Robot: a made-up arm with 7 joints. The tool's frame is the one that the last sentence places.
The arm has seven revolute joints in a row. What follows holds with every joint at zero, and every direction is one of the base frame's.
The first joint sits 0.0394 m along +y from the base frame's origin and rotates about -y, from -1.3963 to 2 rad.
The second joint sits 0.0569 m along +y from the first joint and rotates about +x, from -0.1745 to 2 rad.
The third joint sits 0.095 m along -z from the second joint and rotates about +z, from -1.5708 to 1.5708 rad.
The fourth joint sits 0.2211 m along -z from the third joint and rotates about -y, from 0 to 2.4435 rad.
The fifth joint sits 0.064 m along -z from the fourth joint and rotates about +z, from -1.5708 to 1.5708 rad.
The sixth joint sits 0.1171 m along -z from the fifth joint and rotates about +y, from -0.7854 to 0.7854 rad.
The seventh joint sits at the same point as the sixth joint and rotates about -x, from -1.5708 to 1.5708 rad.
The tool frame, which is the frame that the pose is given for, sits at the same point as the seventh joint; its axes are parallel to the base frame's.
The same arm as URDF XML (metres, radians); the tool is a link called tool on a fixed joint. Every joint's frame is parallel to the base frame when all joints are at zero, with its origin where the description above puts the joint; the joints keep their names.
<robot name="arm">
<link name="base"/>
<link name="link1"/>
<link name="link2"/>
<link name="link3"/>
<link name="link4"/>
<link name="link5"/>
<link name="link6"/>
<link name="link7"/>
<link name="tool"/>
<joint name="joint 1" type="revolute"><parent link="base"/><child link="link1"/><origin xyz="0 0.0394 0" rpy="0 0 0"/><axis xyz="0 -1 0"/><limit lower="-1.3963" upper="2"/></joint>
<joint name="joint 2" type="revolute"><parent link="link1"/><child link="link2"/><origin xyz="0 0.0569 0" rpy="0 0 0"/><axis xyz="1 0 0"/><limit lower="-0.1745" upper="2"/></joint>
<joint name="joint 3" type="revolute"><parent link="link2"/><child link="link3"/><origin xyz="0 0 -0.095" rpy="0 0 0"/><axis xyz="0 0 1"/><limit lower="-1.5708" upper="1.5708"/></joint>
<joint name="joint 4" type="revolute"><parent link="link3"/><child link="link4"/><origin xyz="0 0 -0.2211" rpy="0 0 0"/><axis xyz="0 -1 0"/><limit lower="0" upper="2.4435"/></joint>
<joint name="joint 5" type="revolute"><parent link="link4"/><child link="link5"/><origin xyz="0 0 -0.064" rpy="0 0 0"/><axis xyz="0 0 1"/><limit lower="-1.5708" upper="1.5708"/></joint>
<joint name="joint 6" type="revolute"><parent link="link5"/><child link="link6"/><origin xyz="0 0 -0.1171" rpy="0 0 0"/><axis xyz="0 1 0"/><limit lower="-0.7854" upper="0.7854"/></joint>
<joint name="joint 7" type="revolute"><parent link="link6"/><child link="link7"/><origin xyz="0 0 0" rpy="0 0 0"/><axis xyz="-1 0 0"/><limit lower="-1.5708" upper="1.5708"/></joint>
<joint name="tool_fixed" type="fixed"><parent link="link7"/><child link="tool"/><origin xyz="0 0 0" rpy="0 0 0"/></joint>
</robot>

